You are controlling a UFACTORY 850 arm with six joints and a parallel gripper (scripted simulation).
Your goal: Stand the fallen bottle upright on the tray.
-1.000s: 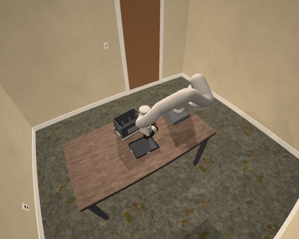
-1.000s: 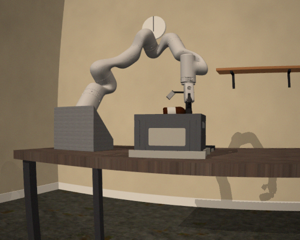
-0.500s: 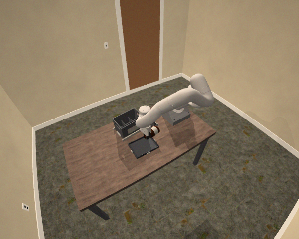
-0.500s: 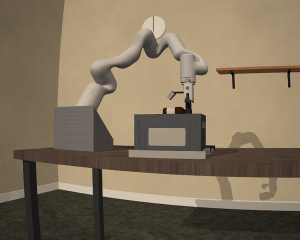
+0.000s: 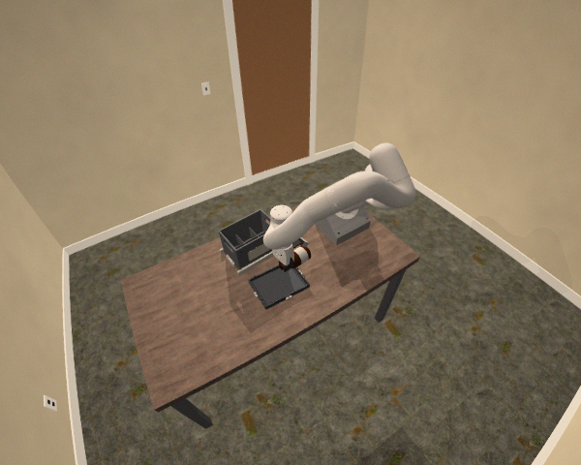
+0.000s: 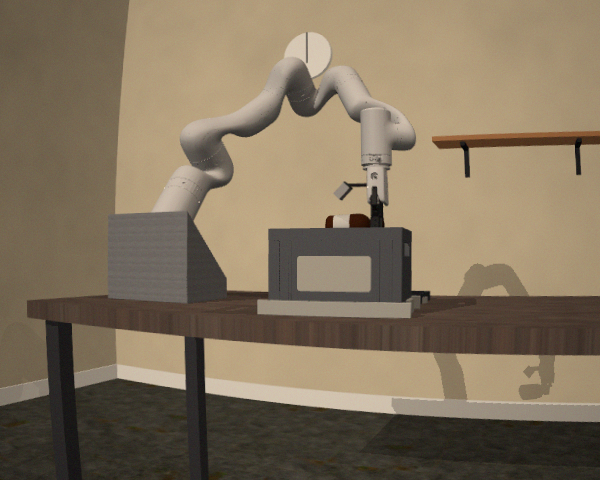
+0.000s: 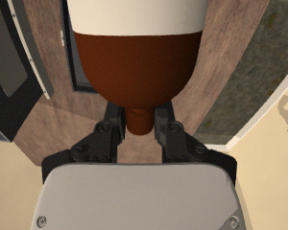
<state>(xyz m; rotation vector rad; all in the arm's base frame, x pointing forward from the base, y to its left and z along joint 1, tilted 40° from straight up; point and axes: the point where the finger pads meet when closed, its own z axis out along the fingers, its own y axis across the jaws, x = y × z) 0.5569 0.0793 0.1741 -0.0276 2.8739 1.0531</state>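
The brown bottle lies 6 cm behind my hand and 1 cm below it. Round my hand: grey crate 2 cm behind, 33 cm to the right, 12 cm below; then dark tray 1 cm ahead, 5 cm to the right, 19 cm below.
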